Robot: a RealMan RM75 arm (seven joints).
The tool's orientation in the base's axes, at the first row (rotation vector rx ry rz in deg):
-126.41, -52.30, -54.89
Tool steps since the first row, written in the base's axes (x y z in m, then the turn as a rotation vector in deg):
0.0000, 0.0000, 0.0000, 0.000, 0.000, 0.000
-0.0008, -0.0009, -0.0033, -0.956, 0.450, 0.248
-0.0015, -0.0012, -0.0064, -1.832, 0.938, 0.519
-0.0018, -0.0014, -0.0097, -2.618, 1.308, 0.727
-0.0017, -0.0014, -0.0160, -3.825, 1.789, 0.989
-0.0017, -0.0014, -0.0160, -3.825, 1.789, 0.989
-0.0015, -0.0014, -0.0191, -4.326, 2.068, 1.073
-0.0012, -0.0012, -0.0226, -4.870, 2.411, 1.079
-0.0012, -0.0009, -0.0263, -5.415, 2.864, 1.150
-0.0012, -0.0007, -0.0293, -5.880, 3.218, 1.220
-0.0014, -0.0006, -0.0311, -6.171, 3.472, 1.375
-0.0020, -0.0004, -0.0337, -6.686, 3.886, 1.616
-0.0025, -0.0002, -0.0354, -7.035, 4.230, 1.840
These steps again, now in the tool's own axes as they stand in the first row. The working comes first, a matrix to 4 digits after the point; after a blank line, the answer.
The tool's axes in the first row as the columns of a matrix, in the base's axes (used below as rounded here):
0.5126, 0.7612, 0.3972
0.3600, -0.6105, 0.7054
0.7795, -0.2186, -0.5870

0.0000, 0.0000, 0.0000, 0.000, 0.000, 0.000
-0.0033, 0.0007, 0.0010, -0.135, -1.057, -0.208
-0.0062, 0.0010, 0.0023, -0.197, -2.081, -0.371
-0.0090, 0.0016, 0.0040, -0.304, -2.950, -0.544
-0.0138, 0.0031, 0.0077, -0.546, -4.220, -0.838
-0.0138, 0.0031, 0.0077, -0.546, -4.220, -0.838
-0.0162, 0.0039, 0.0096, -0.637, -4.790, -0.889
-0.0187, 0.0048, 0.0119, -0.787, -5.415, -0.867
-0.0214, 0.0054, 0.0143, -0.848, -6.122, -0.806
-0.0237, 0.0059, 0.0162, -0.905, -6.707, -0.782
-0.0252, 0.0061, 0.0173, -0.842, -7.118, -0.809
-0.0274, 0.0061, 0.0187, -0.769, -7.815, -0.863
-0.0289, 0.0060, 0.0196, -0.649, -8.340, -0.891

